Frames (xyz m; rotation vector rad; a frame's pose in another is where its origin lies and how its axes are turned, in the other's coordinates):
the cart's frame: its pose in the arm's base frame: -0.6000 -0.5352 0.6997 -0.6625 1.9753 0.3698
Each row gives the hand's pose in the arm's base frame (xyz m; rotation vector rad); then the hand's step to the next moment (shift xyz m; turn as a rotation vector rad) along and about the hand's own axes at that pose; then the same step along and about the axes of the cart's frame.
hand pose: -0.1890 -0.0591 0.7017 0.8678 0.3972 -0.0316
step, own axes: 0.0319 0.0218 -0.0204 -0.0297 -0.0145 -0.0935
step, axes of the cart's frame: -0.0137 0.0112 0.0399 0.0537 0.0826 0.0113
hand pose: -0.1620 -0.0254 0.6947 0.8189 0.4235 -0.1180
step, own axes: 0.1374 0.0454 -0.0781 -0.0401 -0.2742 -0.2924
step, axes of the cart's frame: -0.0057 0.0123 0.1639 0.3740 0.1462 0.0319
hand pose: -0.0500 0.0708 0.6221 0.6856 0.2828 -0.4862
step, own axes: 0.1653 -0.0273 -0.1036 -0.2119 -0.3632 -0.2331
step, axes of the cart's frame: 0.0974 -0.0703 0.1561 0.3975 0.2223 -0.1542
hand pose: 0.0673 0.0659 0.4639 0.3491 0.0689 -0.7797
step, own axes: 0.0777 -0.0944 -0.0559 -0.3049 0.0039 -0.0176
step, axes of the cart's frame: 0.1136 -0.0712 -0.0100 -0.0215 0.2984 -0.0617
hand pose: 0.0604 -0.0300 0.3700 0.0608 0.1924 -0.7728
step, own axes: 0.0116 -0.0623 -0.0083 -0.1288 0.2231 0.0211
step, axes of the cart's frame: 0.0370 -0.0195 -0.0483 -0.1350 0.1558 0.1559
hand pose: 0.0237 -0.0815 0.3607 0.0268 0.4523 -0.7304
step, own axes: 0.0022 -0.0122 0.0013 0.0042 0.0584 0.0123
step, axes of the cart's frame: 0.0037 -0.0052 -0.0107 -0.0298 0.0043 0.0517
